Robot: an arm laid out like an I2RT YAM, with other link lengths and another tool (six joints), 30 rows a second.
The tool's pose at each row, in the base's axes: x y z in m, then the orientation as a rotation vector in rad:
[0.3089 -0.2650 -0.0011 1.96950 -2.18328 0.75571]
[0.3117 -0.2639 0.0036 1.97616 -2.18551 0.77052]
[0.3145 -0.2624 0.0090 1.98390 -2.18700 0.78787]
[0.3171 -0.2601 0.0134 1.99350 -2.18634 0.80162]
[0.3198 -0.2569 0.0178 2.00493 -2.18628 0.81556]
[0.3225 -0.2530 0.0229 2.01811 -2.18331 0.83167]
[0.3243 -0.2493 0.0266 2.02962 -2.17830 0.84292]
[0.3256 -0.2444 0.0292 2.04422 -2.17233 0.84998]
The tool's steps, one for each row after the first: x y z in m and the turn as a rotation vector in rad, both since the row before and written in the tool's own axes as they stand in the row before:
[0.0004 -0.0040 -0.0039 0.01288 -0.00156 0.00064]
[0.0003 -0.0042 -0.0046 0.01474 -0.00129 0.00013]
[-0.0007 -0.0038 -0.0041 0.01268 -0.00227 -0.00203]
[-0.0016 -0.0039 -0.0044 0.01377 -0.00375 -0.00215]
[-0.0019 -0.0042 -0.0052 0.01509 -0.00292 -0.00417]
[-0.0022 -0.0030 -0.0041 0.01074 -0.00206 -0.00531]
[-0.0036 -0.0022 -0.0038 0.00921 -0.00457 -0.00707]

